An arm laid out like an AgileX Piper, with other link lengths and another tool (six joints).
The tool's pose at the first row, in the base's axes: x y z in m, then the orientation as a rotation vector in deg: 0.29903 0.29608 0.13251 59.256 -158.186 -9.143
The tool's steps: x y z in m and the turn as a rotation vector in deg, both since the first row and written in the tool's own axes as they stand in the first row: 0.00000 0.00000 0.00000 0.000 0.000 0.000; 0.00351 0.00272 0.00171 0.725 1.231 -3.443; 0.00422 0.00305 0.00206 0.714 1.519 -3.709; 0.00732 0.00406 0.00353 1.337 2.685 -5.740; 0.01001 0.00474 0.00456 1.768 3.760 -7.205; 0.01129 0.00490 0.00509 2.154 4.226 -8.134; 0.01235 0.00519 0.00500 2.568 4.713 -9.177; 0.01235 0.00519 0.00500 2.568 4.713 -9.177; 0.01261 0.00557 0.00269 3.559 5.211 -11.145; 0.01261 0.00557 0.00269 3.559 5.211 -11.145; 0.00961 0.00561 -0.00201 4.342 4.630 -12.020; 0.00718 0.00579 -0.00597 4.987 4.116 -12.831; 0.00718 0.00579 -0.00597 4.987 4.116 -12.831; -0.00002 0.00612 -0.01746 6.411 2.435 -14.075; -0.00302 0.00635 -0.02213 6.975 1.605 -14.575
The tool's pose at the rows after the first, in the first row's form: 0.29903 0.29608 0.13251 59.256 -158.186 -9.143; 0.29433 0.29587 0.13178 63.947 -155.650 -7.954; 0.29352 0.29566 0.13159 64.245 -155.254 -7.847; 0.29027 0.29442 0.13075 66.900 -153.364 -6.641; 0.28763 0.29320 0.13023 68.722 -151.757 -5.674; 0.28647 0.29249 0.12991 69.946 -150.953 -5.027; 0.28552 0.29201 0.13020 71.316 -150.062 -4.348; 0.28552 0.29201 0.13020 71.316 -150.062 -4.348; 0.28558 0.29204 0.13255 74.045 -148.780 -3.006; 0.28558 0.29204 0.13255 74.045 -148.780 -3.006; 0.28877 0.29389 0.13673 75.572 -149.002 -2.364; 0.29130 0.29549 0.14029 76.965 -149.150 -1.861; 0.29130 0.29549 0.14029 76.965 -149.150 -1.861; 0.29886 0.30009 0.15057 79.496 -150.260 -0.948; 0.30192 0.30208 0.15475 80.568 -150.828 -0.667
